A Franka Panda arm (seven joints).
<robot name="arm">
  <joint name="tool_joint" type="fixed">
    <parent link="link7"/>
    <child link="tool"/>
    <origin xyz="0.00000 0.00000 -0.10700" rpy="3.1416 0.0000 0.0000"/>
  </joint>
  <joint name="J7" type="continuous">
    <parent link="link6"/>
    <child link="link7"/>
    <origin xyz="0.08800 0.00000 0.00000"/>
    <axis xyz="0 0 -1"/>
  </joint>
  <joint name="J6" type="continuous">
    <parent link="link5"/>
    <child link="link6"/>
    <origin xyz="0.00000 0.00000 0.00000"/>
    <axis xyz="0 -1 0"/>
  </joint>
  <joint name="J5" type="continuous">
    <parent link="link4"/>
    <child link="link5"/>
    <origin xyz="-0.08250 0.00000 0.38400"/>
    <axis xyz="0 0 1"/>
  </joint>
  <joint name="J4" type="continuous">
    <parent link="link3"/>
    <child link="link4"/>
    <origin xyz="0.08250 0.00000 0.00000"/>
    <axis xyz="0 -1 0"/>
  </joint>
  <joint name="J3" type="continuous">
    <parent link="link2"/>
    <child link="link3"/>
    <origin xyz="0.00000 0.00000 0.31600"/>
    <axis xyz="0 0 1"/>
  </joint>
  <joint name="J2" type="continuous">
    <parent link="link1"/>
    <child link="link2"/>
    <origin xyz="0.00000 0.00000 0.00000"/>
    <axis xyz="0 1 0"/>
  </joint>
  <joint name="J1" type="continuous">
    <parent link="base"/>
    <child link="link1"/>
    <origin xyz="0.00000 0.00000 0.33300"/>
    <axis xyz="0 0 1"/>
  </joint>
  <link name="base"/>
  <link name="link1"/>
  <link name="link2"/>
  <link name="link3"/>
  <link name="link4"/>
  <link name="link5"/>
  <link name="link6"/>
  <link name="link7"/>
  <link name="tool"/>
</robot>
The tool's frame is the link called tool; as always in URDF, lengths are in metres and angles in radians. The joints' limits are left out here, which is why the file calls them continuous.
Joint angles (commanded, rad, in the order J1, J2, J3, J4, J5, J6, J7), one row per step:
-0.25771 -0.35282 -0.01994 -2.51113 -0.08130 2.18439 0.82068
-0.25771 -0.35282 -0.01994 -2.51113 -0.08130 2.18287 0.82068
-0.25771 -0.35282 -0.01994 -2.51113 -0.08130 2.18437 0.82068
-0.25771 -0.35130 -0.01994 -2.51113 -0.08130 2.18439 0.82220
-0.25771 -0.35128 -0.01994 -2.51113 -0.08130 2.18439 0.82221
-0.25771 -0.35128 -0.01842 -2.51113 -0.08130 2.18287 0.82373
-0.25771 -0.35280 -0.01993 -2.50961 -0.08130 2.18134 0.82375
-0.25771 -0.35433 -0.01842 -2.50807 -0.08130 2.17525 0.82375
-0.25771 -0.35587 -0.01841 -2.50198 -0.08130 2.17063 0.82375
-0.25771 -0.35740 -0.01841 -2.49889 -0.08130 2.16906 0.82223
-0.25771 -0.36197 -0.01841 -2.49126 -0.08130 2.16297 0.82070
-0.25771 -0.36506 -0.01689 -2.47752 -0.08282 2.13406 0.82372
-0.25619 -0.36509 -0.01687 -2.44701 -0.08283 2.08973 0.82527
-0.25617 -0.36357 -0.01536 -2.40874 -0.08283 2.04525 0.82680
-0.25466 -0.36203 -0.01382 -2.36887 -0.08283 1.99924 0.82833
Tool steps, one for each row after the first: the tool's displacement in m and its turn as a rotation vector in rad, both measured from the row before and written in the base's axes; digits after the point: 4 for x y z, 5 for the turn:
-0.0002 0.0000 -0.0001 0.00035 0.00148 -0.00009
0.0002 0.0000 0.0001 -0.00034 -0.00146 0.00009
0.0001 0.0000 -0.0006 0.00040 0.00135 -0.00152
0.0000 0.0000 0.0000 0.00001 0.00002 -0.00001
0.0000 0.0006 -0.0001 -0.00015 0.00151 -0.00018
-0.0001 -0.0007 0.0012 0.00005 -0.00158 -0.00154
-0.0002 0.0007 0.0008 0.00008 0.00309 0.00103
0.0008 -0.0003 0.0030 -0.00100 -0.00286 -0.00031
0.0004 -0.0002 0.0019 -0.00089 -0.00283 0.00140
0.0008 -0.0003 0.0049 -0.00186 -0.00574 0.00110
0.0000 0.0003 0.0050 0.00037 0.01215 -0.00272
0.0022 -0.0005 0.0102 0.00189 0.01355 -0.00309
0.0036 -0.0009 0.0133 -0.00020 0.00783 -0.00330
0.0034 -0.0001 0.0140 -0.00019 0.00776 -0.00196

